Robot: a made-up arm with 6 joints.
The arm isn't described. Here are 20 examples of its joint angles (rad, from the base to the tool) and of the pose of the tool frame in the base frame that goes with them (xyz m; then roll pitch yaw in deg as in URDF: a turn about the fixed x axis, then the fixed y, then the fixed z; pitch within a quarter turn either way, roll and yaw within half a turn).
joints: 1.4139 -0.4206 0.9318 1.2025 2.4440 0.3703
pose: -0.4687 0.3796 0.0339 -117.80 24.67 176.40
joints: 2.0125 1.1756 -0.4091 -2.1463 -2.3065 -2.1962
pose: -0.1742 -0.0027 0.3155 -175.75 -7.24 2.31
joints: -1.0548 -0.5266 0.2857 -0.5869 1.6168 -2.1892
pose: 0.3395 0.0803 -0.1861 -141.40 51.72 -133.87
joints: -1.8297 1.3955 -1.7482 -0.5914 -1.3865 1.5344
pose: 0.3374 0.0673 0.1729 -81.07 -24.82 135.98
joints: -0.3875 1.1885 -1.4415 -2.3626 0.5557 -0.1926
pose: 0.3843 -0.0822 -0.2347 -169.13 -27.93 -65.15
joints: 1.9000 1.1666 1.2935 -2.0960 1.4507 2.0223
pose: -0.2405 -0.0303 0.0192 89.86 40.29 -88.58
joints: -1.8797 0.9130 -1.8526 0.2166 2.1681 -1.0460
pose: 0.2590 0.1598 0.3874 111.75 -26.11 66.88
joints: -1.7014 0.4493 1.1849 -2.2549 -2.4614 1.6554
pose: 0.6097 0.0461 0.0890 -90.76 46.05 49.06
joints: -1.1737 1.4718 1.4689 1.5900 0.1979 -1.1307
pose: 0.6864 0.1021 -0.1733 56.21 -18.36 62.15
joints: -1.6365 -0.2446 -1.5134 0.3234 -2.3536 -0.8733
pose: 0.8294 -0.0506 0.3405 -99.78 -19.88 23.67
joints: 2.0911 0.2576 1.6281 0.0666 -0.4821 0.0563
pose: -0.4272 0.2601 0.2216 73.80 -18.22 170.96
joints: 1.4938 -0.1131 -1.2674 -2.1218 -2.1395 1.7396
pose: -0.3901 0.1104 -0.0903 -11.82 58.39 -91.40
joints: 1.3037 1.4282 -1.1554 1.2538 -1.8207 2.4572
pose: -0.1403 0.1768 -0.3048 -142.62 -16.98 136.65
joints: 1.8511 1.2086 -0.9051 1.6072 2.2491 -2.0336
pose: -0.3610 0.2727 0.0134 99.14 -62.00 -4.47
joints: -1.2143 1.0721 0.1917 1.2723 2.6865 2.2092
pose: 0.5963 0.2987 -0.1325 -78.98 -33.68 168.48
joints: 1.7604 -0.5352 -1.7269 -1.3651 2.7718 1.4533
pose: -0.3248 0.1324 0.2031 -119.90 -2.16 111.58
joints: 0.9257 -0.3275 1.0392 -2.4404 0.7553 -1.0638
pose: -0.3560 0.1845 -0.2256 -134.06 24.40 110.85
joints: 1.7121 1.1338 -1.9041 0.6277 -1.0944 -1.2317
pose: -0.2137 -0.3467 -0.0294 170.90 13.46 -104.72
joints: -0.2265 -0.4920 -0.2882 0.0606 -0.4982 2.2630
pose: 0.4341 0.0643 -0.3492 153.81 -15.61 42.00
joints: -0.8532 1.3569 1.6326 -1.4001 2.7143 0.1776
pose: 0.5133 0.1907 -0.3347 88.82 2.87 11.31
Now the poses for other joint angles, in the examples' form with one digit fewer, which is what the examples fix.
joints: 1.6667 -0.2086 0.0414 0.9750 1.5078 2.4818
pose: -0.326 0.255 -0.243 22.9 62.9 -113.9
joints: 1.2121 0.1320 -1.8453 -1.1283 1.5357 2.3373
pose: -0.299 0.006 -0.025 -142.7 -31.2 117.5
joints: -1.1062 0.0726 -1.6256 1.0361 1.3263 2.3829
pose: 0.681 -0.089 0.081 173.2 -12.1 -69.6
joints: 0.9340 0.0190 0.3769 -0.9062 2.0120 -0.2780
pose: -0.147 0.192 -0.430 -75.3 49.4 132.4
